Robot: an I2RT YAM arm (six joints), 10 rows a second.
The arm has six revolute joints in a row. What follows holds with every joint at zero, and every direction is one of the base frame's.
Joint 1 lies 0.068 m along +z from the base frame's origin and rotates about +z.
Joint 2 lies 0.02 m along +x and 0.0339 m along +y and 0.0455 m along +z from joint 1 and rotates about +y.
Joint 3 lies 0.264 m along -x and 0.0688 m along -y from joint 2 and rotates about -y.
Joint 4 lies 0.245 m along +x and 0.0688 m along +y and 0.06 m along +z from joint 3 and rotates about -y.
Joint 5 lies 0.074 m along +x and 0.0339 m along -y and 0.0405 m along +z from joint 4 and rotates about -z.
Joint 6 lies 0.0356 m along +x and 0.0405 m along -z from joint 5 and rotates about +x.
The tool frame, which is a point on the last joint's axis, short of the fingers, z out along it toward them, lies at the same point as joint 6; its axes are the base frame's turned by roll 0, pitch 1.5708 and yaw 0 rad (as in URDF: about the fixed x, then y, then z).
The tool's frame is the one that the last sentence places.
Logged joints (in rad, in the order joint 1, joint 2, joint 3, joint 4, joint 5, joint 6), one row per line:
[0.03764 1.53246 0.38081 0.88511 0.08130 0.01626]
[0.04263 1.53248 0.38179 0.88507 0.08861 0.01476]
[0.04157 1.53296 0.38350 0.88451 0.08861 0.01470]
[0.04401 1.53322 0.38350 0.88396 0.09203 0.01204]
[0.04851 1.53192 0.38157 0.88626 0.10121 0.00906]
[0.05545 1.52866 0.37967 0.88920 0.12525 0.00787]
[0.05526 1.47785 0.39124 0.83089 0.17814 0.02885]
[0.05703 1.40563 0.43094 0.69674 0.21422 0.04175]
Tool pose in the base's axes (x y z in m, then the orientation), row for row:
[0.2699 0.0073 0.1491 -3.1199 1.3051 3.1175]
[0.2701 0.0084 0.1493 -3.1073 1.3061 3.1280]
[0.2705 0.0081 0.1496 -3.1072 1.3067 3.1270]
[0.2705 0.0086 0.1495 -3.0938 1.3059 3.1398]
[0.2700 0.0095 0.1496 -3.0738 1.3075 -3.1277]
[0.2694 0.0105 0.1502 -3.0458 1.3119 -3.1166]
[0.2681 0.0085 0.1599 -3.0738 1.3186 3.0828]
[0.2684 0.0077 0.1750 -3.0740 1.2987 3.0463]
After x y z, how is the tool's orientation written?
As angles about the fixed x, y, z axes (roll, pitch, yaw), in radians.
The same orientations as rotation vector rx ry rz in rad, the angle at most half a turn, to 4 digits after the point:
[0.0373 1.8362 -0.0368]
[0.0366 1.8352 -0.0410]
[0.0375 1.8346 -0.0418]
[0.0352 1.8353 -0.0451]
[0.0349 1.8335 -0.0524]
[0.0446 1.8285 -0.0700]
[0.1015 1.8208 -0.1033]
[0.1351 1.8392 -0.1289]

